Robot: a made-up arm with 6 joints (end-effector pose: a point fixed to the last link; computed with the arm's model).
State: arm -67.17 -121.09 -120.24 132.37 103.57 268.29
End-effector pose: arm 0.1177 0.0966 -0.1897 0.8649 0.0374 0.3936 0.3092
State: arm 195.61 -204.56 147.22 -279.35 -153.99 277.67
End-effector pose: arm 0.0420 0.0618 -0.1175 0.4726 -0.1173 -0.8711 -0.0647
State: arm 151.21 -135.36 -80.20 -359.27 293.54 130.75
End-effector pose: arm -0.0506 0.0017 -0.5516 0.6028 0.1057 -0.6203 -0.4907
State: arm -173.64 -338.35 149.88 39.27 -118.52 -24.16
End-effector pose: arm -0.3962 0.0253 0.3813 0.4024 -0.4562 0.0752 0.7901
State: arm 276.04 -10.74 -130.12 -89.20 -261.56 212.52
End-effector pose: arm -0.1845 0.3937 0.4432 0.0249 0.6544 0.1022 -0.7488
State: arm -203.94 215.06 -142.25 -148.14 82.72 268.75
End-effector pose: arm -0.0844 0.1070 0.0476 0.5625 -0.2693 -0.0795 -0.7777
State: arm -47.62 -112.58 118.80 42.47 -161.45 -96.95
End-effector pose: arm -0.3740 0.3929 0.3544 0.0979 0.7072 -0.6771 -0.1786
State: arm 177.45 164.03 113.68 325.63 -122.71 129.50
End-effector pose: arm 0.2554 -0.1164 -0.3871 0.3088 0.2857 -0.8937 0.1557
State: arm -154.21 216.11 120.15 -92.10 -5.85 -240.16
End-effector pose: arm 0.5701 0.2289 0.3757 0.4309 -0.2027 0.0534 -0.8777
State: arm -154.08 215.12 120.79 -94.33 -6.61 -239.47
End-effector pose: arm 0.5658 0.2259 0.3683 0.4185 -0.2039 0.0567 -0.8832
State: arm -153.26 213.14 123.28 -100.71 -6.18 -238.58
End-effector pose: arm 0.5405 0.2246 0.3603 0.3842 -0.1967 0.0416 -0.9011
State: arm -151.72 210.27 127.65 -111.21 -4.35 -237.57
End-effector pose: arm 0.4944 0.2243 0.3525 0.3259 -0.1811 0.0080 -0.9279
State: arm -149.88 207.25 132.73 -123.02 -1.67 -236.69
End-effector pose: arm 0.4420 0.2230 0.3459 0.2566 -0.1635 -0.0311 -0.9521
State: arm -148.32 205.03 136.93 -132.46 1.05 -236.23
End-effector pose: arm 0.4003 0.2206 0.3419 0.1977 -0.1506 -0.0625 -0.9666
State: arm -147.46 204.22 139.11 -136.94 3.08 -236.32
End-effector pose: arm 0.3793 0.2199 0.3418 0.1678 -0.1443 -0.0807 -0.9719
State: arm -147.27 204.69 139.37 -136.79 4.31 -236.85
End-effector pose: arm 0.3761 0.2225 0.3453 0.1670 -0.1423 -0.0887 -0.9716
